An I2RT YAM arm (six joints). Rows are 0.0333 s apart.
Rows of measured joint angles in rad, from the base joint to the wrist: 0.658, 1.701, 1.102, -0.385, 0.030, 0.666; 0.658, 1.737, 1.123, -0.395, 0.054, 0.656; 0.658, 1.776, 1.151, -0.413, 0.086, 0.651; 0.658, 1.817, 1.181, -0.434, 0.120, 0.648; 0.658, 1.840, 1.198, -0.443, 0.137, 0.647; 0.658, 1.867, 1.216, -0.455, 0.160, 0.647; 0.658, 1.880, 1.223, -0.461, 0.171, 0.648; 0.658, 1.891, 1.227, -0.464, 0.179, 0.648; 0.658, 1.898, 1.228, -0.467, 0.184, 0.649; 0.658, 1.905, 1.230, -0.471, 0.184, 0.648; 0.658, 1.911, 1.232, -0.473, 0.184, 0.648; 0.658, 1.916, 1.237, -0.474, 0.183, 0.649; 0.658, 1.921, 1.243, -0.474, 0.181, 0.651; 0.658, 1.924, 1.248, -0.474, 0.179, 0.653; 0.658, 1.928, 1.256, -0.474, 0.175, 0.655; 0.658, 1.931, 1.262, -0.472, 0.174, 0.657; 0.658, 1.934, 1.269, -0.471, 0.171, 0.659; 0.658, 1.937, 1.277, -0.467, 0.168, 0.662
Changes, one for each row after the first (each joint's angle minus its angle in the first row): 0.000, 0.036, 0.021, -0.010, 0.024, -0.010; 0.000, 0.075, 0.049, -0.028, 0.056, -0.015; 0.000, 0.116, 0.079, -0.049, 0.090, -0.018; 0.000, 0.139, 0.096, -0.058, 0.107, -0.019; 0.000, 0.166, 0.114, -0.070, 0.130, -0.019; 0.000, 0.179, 0.121, -0.076, 0.141, -0.018; 0.000, 0.190, 0.125, -0.079, 0.149, -0.018; 0.000, 0.197, 0.126, -0.082, 0.154, -0.017; 0.000, 0.204, 0.128, -0.086, 0.154, -0.018; 0.000, 0.210, 0.130, -0.088, 0.154, -0.018; 0.000, 0.215, 0.135, -0.089, 0.153, -0.017; 0.000, 0.220, 0.141, -0.089, 0.151, -0.015; 0.000, 0.223, 0.146, -0.089, 0.149, -0.013; 0.000, 0.227, 0.154, -0.089, 0.145, -0.011; 0.000, 0.230, 0.160, -0.087, 0.144, -0.009; 0.000, 0.233, 0.167, -0.086, 0.141, -0.007; 0.000, 0.236, 0.175, -0.082, 0.138, -0.004
